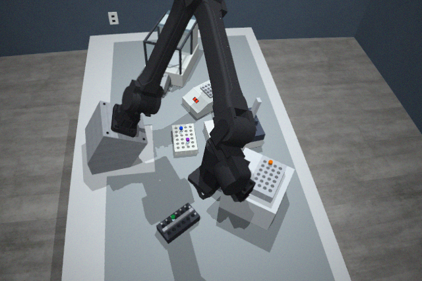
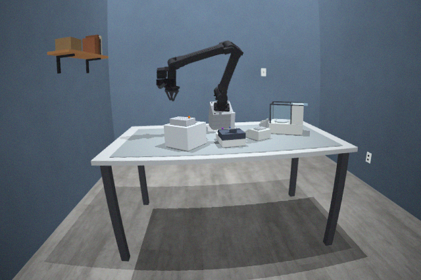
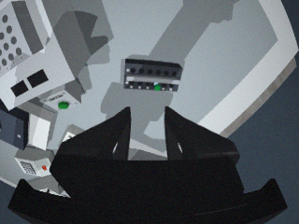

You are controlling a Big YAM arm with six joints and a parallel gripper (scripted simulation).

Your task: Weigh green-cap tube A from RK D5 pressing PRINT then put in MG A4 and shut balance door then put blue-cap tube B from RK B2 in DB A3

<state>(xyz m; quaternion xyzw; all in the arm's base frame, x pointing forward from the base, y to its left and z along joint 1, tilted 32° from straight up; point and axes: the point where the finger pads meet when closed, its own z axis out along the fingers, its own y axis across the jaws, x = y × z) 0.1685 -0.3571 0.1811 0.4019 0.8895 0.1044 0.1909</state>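
My hand is 70 mm past the balance door, 860 mm to the right of it and 50 mm above it. Round my hand: black magnet block (80 mm behind, 20 mm to the left, 240 mm below); white tube rack (50 mm behind, 360 mm to the left, 250 mm below); tube B (60 mm behind, 390 mm to the left, 230 mm below).
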